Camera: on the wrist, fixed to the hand. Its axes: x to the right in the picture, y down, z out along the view.
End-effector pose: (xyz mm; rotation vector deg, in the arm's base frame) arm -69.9 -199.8 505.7 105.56 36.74 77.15
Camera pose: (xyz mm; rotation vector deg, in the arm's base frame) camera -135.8 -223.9 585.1 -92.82 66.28 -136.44
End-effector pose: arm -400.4 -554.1 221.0 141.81 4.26 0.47
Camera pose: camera -392.0 -574.6 324.6 87.99 -86.72 53.96
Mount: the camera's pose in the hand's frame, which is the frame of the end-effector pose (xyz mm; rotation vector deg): 5.9 80.5 -68.6 -22.97 18.32 89.77
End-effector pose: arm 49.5 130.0 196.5 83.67 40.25 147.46
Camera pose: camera 0.1 36.8 206.7 -49.45 44.51 -99.41
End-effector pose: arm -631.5 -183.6 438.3 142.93 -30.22 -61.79
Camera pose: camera -591.7 -243.0 516.5 65.96 -87.15 -5.08
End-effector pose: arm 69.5 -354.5 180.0 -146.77 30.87 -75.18
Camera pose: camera -1.2 -431.8 196.1 -66.98 132.13 -51.11
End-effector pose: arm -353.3 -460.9 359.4 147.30 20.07 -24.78
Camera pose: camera -305.6 -491.9 448.8 101.29 -72.49 32.26
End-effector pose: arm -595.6 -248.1 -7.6 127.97 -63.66 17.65
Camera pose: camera -650.6 -246.0 82.9 31.16 -127.10 50.71
